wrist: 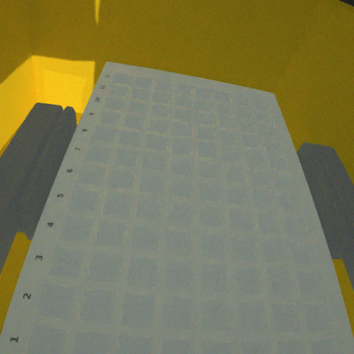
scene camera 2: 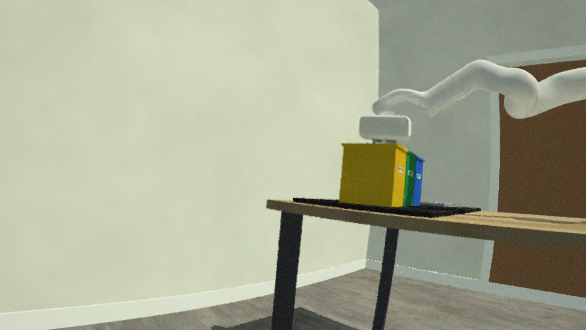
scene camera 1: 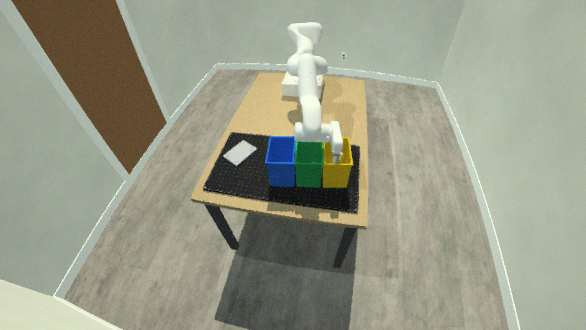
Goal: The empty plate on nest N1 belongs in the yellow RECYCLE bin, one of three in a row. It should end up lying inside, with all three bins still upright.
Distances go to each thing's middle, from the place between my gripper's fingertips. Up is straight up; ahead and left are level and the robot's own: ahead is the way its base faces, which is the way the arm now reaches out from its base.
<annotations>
Now: hand 20 mm short of the yellow bin (scene camera 2: 372, 173). Round my hand: white plate (wrist: 180, 210) (10 mm to the left, 20 mm above); then green bin (scene camera 1: 309, 159) (30 mm ahead, 130 mm to the right); then blue bin (scene camera 1: 280, 158) (40 mm ahead, 260 mm to the right).
</annotations>
